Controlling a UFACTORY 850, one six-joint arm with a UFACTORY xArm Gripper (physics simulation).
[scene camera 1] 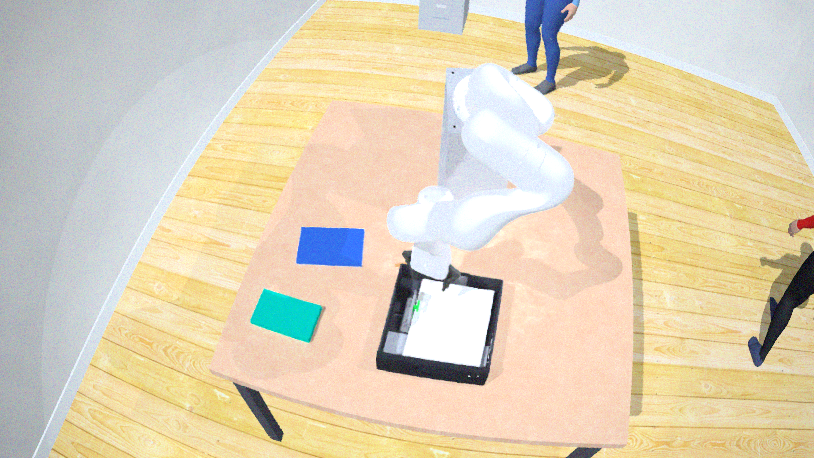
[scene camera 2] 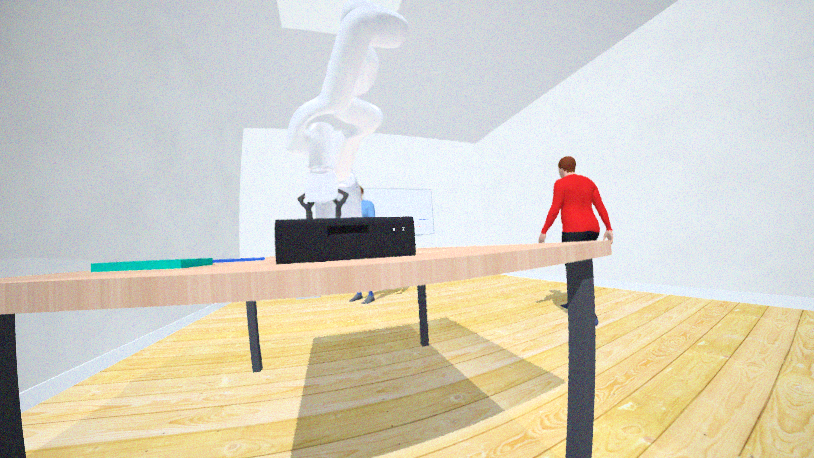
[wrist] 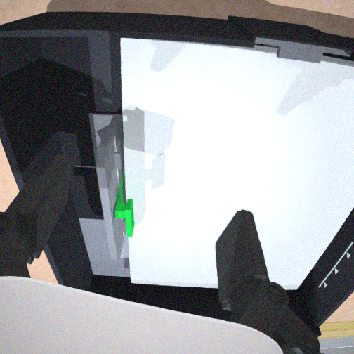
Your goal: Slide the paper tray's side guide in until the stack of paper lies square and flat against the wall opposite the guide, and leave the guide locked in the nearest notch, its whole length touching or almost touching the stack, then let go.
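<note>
The black paper tray [scene camera 1: 432, 373] [scene camera 2: 341, 246] [wrist: 150, 23] stands on the table. The white paper stack [scene camera 1: 452, 327] [wrist: 215, 150] lies inside. In scene camera 1 a narrow dark strip shows between stack and right wall. The grey side guide [scene camera 1: 408, 314] [wrist: 112, 232] stands upright along the stack's left edge, very near it; contact is unclear. The green tab [scene camera 1: 416, 307] [wrist: 130, 218] is on the guide. My gripper [scene camera 1: 428, 281] [scene camera 2: 323, 216] [wrist: 151, 203] is open and empty above the tray's far part, one finger left of the guide, the other over the stack. The guide's notches are hidden.
A blue flat item [scene camera 1: 330, 246] and a teal book-like block [scene camera 1: 286, 315] [scene camera 2: 142, 265] lie left of the tray on the table [scene camera 1: 540, 398] [scene camera 2: 483, 259]. An orange bit [scene camera 1: 400, 264] shows behind the tray. A person in red [scene camera 2: 577, 205] stands beyond the table at the right.
</note>
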